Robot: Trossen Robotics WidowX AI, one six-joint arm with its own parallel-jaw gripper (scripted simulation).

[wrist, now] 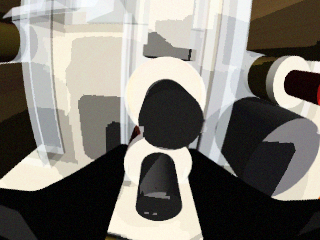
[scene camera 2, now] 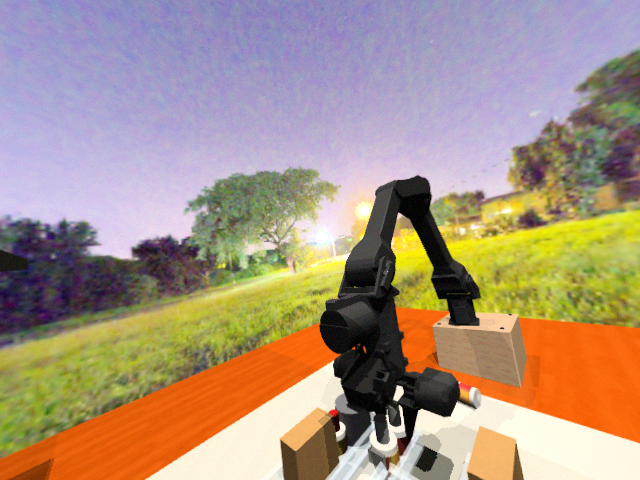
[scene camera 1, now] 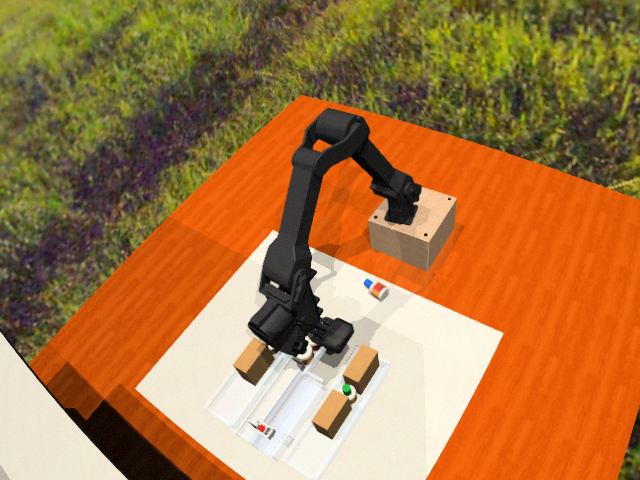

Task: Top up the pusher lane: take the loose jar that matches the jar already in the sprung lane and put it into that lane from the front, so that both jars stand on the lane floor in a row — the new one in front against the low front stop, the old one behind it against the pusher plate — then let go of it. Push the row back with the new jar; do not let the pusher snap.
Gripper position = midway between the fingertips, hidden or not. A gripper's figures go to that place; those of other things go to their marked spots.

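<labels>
Gripper [scene camera 1: 314,339], 0.99 m from the lens. Clear lane tray [scene camera 1: 300,396], 0.92 m from the lens.
</labels>
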